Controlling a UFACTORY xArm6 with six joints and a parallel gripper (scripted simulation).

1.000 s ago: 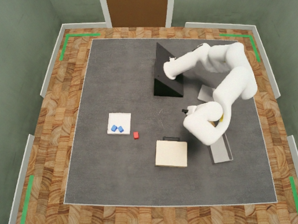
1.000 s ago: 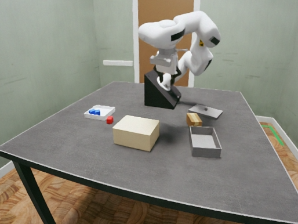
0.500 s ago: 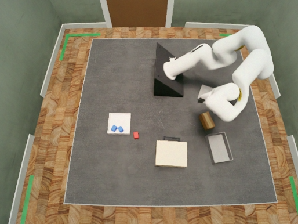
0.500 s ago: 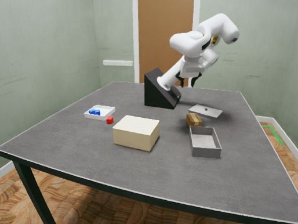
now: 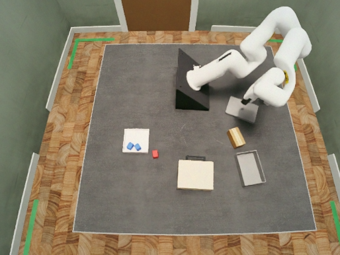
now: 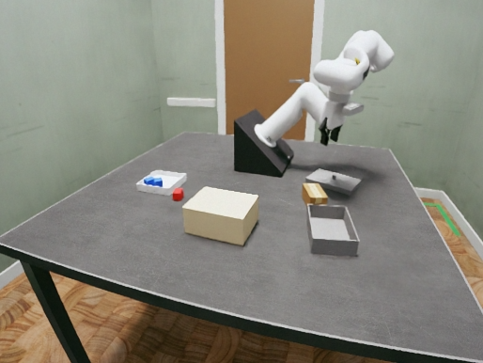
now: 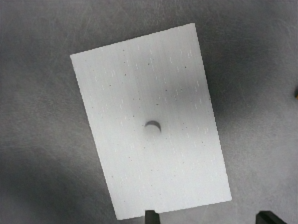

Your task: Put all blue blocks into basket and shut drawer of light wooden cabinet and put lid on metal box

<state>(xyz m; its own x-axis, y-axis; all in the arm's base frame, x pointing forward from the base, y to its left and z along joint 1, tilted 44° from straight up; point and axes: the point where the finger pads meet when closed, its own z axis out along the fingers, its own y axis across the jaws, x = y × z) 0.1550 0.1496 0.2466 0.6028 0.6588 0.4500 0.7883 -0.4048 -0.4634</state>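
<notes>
The flat lid is 30 mm behind my hand, 40 mm to the left of it and 180 mm below it. The rest, counted from my hand: grey metal box (350 mm ahead, 20 mm to the left, 170 mm below); then light wooden cabinet (380 mm ahead, 290 mm to the right, 150 mm below); then brown cardboard box (170 mm ahead, 30 mm to the right, 160 mm below).
</notes>
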